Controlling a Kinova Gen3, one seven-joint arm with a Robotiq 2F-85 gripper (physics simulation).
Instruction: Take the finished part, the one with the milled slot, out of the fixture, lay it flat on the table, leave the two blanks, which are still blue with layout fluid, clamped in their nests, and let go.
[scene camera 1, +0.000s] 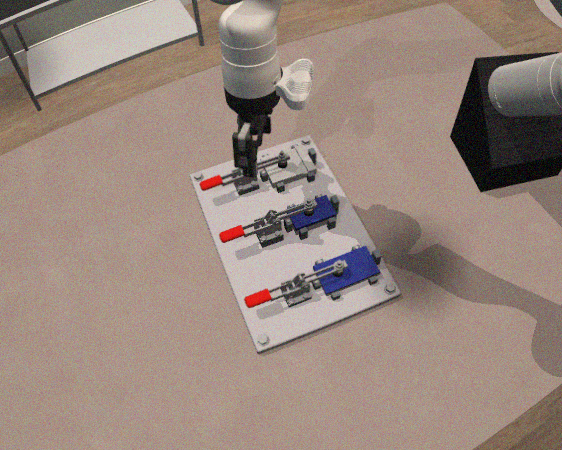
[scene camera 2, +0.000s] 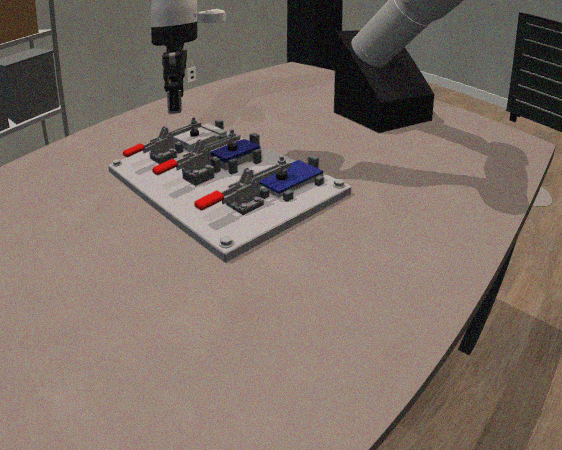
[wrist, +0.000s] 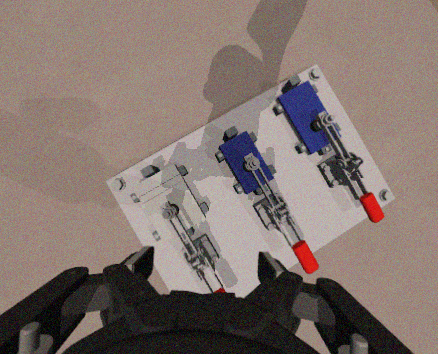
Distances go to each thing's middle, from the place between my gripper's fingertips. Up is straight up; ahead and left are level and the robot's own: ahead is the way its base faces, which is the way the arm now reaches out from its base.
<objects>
My hand is 9 cm above the finished part (scene camera 1: 300, 163), 6 cm past it and 2 cm to the left of it. Also, from my hand: fixture plate (scene camera 1: 249, 268) (11 cm below, 9 cm to the left, 1 cm behind).
</objects>
